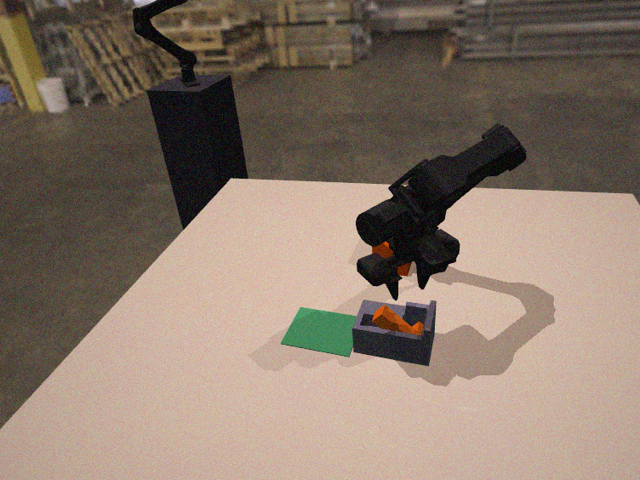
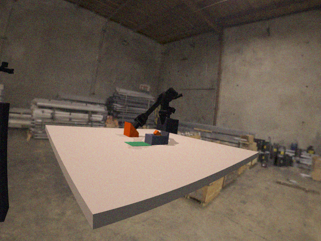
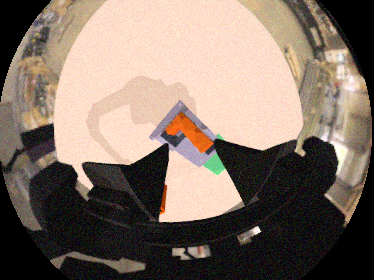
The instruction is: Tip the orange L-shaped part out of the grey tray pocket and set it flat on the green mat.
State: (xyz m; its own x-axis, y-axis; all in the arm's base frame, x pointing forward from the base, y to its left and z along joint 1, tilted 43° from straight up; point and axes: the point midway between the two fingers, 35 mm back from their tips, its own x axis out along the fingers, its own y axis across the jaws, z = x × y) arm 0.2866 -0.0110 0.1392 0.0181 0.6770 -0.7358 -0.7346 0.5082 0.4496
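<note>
My gripper tip is 1 cm past the orange L-shaped part, 1 cm to the left of it and 10 cm above it. Round my gripper tip: tray: 1 cm behind, 3 cm to the right, 16 cm below; then green mat: 1 cm behind, 18 cm to the right, 16 cm below.
</note>
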